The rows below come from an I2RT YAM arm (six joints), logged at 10 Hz.
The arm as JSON. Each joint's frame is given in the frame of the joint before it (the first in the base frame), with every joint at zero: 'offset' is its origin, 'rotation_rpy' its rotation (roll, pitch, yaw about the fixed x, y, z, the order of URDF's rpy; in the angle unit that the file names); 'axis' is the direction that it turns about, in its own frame. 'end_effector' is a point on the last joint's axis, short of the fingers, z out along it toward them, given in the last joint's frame.
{
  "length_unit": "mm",
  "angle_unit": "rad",
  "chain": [
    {
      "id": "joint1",
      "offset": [
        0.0,
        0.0,
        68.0
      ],
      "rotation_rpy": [
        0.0,
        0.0,
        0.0
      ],
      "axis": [
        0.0,
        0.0,
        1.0
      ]
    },
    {
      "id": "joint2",
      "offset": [
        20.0,
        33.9,
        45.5
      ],
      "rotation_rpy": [
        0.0,
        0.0,
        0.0
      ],
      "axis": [
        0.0,
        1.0,
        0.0
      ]
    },
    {
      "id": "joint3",
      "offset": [
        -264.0,
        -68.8,
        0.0
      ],
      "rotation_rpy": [
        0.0,
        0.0,
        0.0
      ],
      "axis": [
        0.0,
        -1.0,
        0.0
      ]
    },
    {
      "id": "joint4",
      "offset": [
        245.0,
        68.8,
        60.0
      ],
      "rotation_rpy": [
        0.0,
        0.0,
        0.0
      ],
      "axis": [
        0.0,
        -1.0,
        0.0
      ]
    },
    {
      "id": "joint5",
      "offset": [
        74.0,
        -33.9,
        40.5
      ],
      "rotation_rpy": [
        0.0,
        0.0,
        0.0
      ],
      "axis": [
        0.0,
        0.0,
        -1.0
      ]
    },
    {
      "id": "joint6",
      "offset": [
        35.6,
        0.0,
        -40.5
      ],
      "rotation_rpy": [
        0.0,
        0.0,
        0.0
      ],
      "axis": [
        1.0,
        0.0,
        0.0
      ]
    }
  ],
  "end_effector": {
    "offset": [
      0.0,
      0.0,
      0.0
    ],
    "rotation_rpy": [
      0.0,
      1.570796,
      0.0
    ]
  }
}
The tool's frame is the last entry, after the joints.
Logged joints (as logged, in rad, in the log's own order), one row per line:
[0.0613, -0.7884, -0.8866, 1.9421, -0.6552, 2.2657]
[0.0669, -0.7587, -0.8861, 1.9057, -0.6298, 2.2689]
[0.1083, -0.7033, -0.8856, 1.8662, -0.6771, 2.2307]
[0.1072, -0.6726, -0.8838, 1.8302, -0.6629, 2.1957]
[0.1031, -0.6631, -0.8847, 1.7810, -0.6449, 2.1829]
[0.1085, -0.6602, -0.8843, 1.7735, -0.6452, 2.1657]
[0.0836, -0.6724, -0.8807, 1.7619, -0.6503, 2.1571]
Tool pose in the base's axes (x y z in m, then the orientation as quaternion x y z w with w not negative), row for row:
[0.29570, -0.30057, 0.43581, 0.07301, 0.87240, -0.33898, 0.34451]
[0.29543, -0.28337, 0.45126, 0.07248, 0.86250, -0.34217, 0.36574]
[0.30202, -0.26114, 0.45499, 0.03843, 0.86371, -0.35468, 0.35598]
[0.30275, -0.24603, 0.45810, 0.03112, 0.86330, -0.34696, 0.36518]
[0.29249, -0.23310, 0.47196, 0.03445, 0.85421, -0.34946, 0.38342]
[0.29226, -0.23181, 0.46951, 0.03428, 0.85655, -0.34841, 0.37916]
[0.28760, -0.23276, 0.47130, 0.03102, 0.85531, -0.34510, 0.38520]
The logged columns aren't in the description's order. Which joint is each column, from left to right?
Columns, left to right: joint5, joint1, joint4, joint2, joint6, joint3.
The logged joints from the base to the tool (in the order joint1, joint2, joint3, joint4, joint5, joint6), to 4 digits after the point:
[-0.7884, 1.9421, 2.2657, -0.8866, 0.0613, -0.6552]
[-0.7587, 1.9057, 2.2689, -0.8861, 0.0669, -0.6298]
[-0.7033, 1.8662, 2.2307, -0.8856, 0.1083, -0.6771]
[-0.6726, 1.8302, 2.1957, -0.8838, 0.1072, -0.6629]
[-0.6631, 1.7810, 2.1829, -0.8847, 0.1031, -0.6449]
[-0.6602, 1.7735, 2.1657, -0.8843, 0.1085, -0.6452]
[-0.6724, 1.7619, 2.1571, -0.8807, 0.0836, -0.6503]

